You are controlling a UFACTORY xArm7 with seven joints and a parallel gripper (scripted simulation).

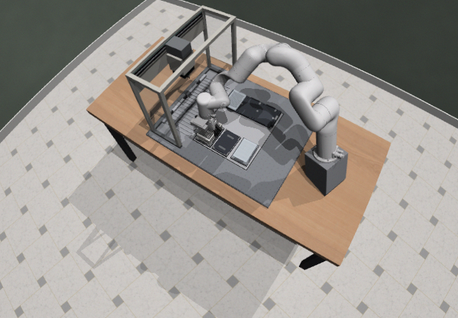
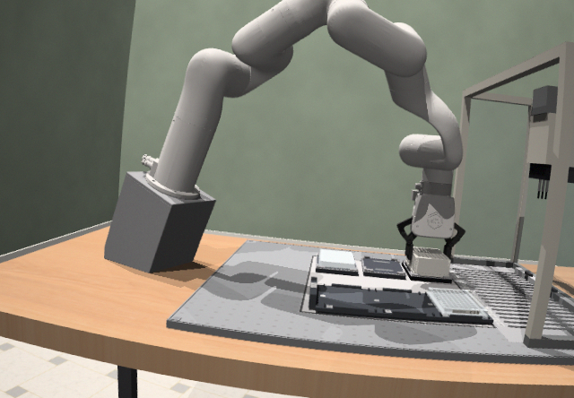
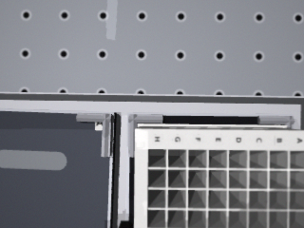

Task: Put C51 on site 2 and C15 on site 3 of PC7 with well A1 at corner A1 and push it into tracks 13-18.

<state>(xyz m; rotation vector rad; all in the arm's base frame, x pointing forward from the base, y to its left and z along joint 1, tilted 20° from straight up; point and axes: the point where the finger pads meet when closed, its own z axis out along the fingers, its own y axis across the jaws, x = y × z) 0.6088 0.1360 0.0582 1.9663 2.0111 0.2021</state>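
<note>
Now: hand 10 mm above the deep-well block C51. From my hand the other things lie so: nest s3: 40 mm below; nest S2: 110 mm behind, 40 mm below; 384-well plate C16: 220 mm behind, 30 mm below.
</note>
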